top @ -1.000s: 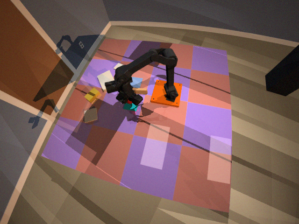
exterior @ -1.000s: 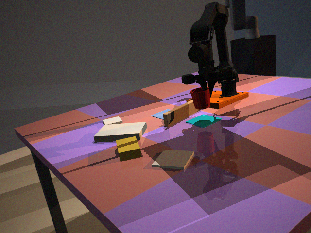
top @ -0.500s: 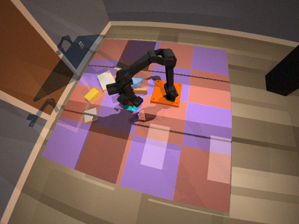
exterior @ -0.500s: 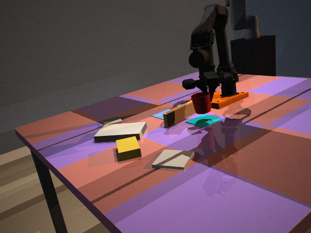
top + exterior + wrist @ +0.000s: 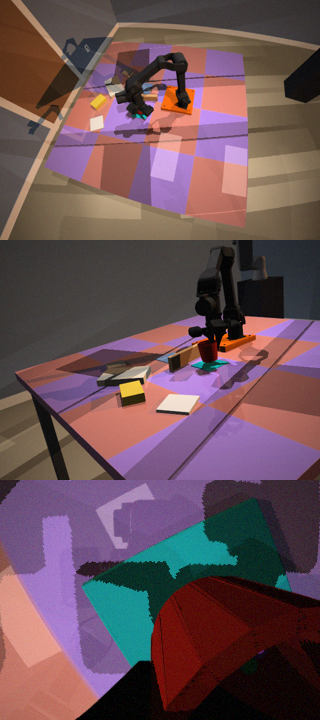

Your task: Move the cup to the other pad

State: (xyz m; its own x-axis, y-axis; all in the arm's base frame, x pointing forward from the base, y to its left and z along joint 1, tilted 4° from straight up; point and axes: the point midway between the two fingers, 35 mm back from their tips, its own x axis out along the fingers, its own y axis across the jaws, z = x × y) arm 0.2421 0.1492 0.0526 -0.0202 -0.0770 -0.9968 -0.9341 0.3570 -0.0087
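Now: the green marble 4 cm ahead of my gripper tip, 3 cm to the right of it and 2 cm below it. Also, from my gripper tip: teal pad (6 cm below, 3 cm ahead, 1 cm to the right); then wooden bar (11 cm to the right, 5 cm ahead, 4 cm below); then red cup (3 cm ahead, 1 cm to the right).
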